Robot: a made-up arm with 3 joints. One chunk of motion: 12 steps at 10 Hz.
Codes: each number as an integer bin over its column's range. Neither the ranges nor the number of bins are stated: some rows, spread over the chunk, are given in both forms.
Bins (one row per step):
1: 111 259 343
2: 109 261 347
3: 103 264 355
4: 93 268 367
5: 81 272 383
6: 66 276 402
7: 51 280 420
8: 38 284 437
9: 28 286 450
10: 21 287 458
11: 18 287 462
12: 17 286 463
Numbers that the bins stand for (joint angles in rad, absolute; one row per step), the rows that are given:
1: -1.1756 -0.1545 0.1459
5: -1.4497 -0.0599 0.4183
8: -1.8427 0.0275 0.7860
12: -2.0346 0.0420 0.9631
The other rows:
2: -1.1939 -0.1400 0.1731
3: -1.2487 -0.1181 0.2276
4: -1.3401 -0.0890 0.3093
6: -1.5868 -0.0308 0.5477
7: -1.7239 -0.0016 0.6703
9: -1.9341 0.0420 0.8746
10: -1.9981 0.0493 0.9291
11: -2.0255 0.0493 0.9563

